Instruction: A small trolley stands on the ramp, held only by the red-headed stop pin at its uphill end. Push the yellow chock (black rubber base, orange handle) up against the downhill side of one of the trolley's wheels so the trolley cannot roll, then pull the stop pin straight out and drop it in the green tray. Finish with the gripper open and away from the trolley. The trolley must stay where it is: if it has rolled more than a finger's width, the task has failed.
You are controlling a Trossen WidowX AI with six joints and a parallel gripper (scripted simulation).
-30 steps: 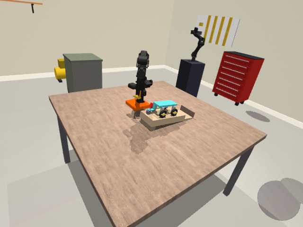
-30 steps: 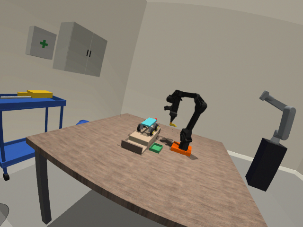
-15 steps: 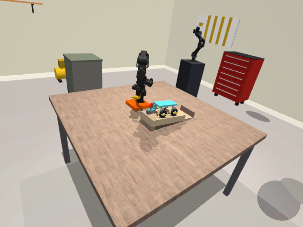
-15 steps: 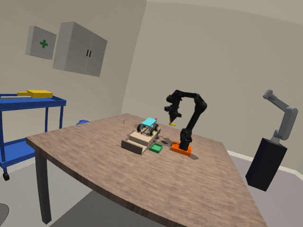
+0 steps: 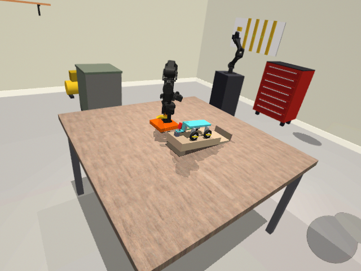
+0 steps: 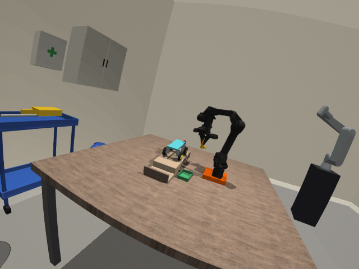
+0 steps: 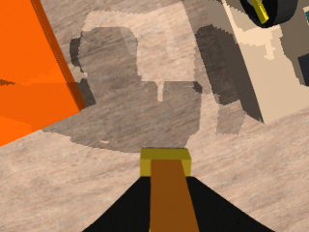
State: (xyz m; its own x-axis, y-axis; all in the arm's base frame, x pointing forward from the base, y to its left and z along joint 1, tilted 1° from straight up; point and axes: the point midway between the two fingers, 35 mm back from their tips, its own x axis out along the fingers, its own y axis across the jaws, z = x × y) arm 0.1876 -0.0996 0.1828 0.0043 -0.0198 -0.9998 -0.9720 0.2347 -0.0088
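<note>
Right now the red-headed stop pin is 13 cm ahead of my gripper tip, 4 cm below it and 3 cm to the left of it. Round my gripper tip: yellow chock 2 cm to the right, 1 cm below, 1 cm behind; tan ramp 15 cm to the left, 13 cm below, 13 cm ahead; trolley 15 cm to the left, 13 cm ahead, 6 cm below.
</note>
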